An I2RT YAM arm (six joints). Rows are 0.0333 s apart.
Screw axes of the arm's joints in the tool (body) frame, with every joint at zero. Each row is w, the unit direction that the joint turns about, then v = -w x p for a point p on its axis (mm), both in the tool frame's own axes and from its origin. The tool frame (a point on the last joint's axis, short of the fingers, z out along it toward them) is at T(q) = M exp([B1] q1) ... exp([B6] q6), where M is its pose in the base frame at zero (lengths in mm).
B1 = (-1, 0, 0, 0.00, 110.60, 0.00)
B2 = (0, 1, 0, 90.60, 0.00, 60.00)
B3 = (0, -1, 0, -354.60, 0.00, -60.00)
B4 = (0, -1, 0, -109.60, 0.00, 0.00)
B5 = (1, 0, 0, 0.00, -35.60, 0.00)
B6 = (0, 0, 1, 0.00, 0.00, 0.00)
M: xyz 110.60 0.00 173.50 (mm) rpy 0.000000 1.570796 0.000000 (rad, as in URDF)
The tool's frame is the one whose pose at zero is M.
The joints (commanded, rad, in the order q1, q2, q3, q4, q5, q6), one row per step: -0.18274 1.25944 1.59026 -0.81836 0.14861 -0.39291; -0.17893 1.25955 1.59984 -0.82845 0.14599 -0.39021; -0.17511 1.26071 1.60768 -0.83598 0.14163 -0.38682; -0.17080 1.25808 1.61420 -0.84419 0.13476 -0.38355; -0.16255 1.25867 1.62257 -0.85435 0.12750 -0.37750; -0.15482 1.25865 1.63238 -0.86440 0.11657 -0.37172; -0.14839 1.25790 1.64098 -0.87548 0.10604 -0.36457; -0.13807 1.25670 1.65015 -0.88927 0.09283 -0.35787; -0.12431 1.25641 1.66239 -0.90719 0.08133 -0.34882; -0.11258 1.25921 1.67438 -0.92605 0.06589 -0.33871; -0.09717 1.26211 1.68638 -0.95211 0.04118 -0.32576; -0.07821 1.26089 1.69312 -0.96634 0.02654 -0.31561; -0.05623 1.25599 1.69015 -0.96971 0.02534 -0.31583; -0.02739 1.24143 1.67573 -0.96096 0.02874 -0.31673; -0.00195 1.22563 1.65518 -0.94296 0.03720 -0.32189
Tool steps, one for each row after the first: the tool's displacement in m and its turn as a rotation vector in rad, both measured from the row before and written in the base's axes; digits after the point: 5 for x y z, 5 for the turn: -0.00107 0.00125 0.00195 0.00357 -0.00043 0.00487; -0.00044 0.00119 0.00141 0.00499 -0.00052 0.00610; -0.00160 0.00160 0.00178 0.00575 -0.00242 0.00886; -0.00062 0.00240 0.00142 0.00885 0.00012 0.01184; -0.00099 0.00245 0.00199 0.01001 -0.00209 0.01467; -0.00127 0.00214 0.00167 0.01125 -0.00077 0.01236; -0.00150 0.00318 0.00167 0.01240 0.00099 0.01879; -0.00167 0.00392 0.00198 0.01390 0.00281 0.01955; -0.00075 0.00342 0.00113 0.01724 0.00694 0.02035; -0.00105 0.00462 0.00041 0.02507 0.01372 0.03044; -0.00142 0.00507 0.00088 0.01662 0.00449 0.02645; -0.00125 0.00520 -0.00015 0.00052 0.00141 0.02312; -0.00288 0.00658 -0.00035 -0.00287 -0.00875 0.02636; -0.00237 0.00546 -0.00105 -0.00887 -0.01295 0.02066
